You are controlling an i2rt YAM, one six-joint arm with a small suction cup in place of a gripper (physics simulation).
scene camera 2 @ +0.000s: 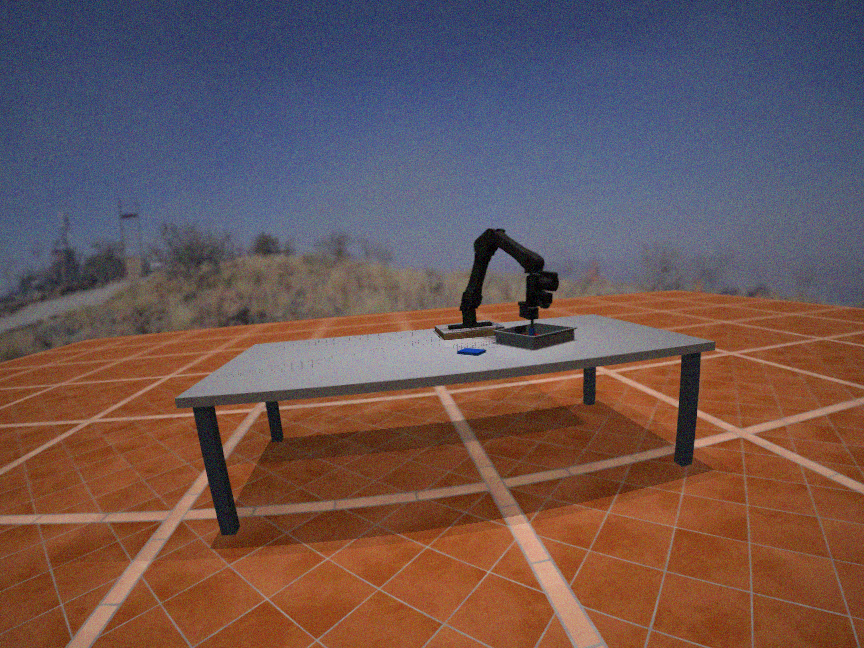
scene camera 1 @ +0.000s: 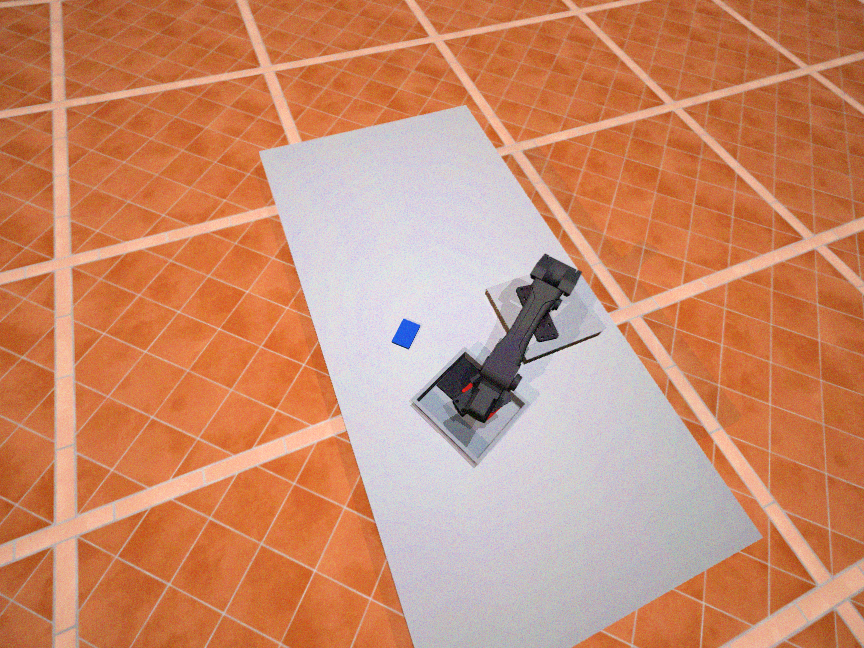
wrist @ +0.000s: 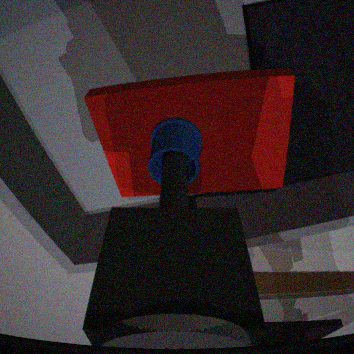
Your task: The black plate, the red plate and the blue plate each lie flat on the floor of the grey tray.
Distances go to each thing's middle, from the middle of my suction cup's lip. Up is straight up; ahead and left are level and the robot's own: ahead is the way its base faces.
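Red plate (wrist: 243, 116): my suction cup 10 mm left of it, 10 mm above it. Counted from my suction cup: grey tray (scene camera 1: 476, 439), 50 mm ahead; black plate (wrist: 308, 44), 50 mm ahead, 80 mm to the right, 20 mm below.
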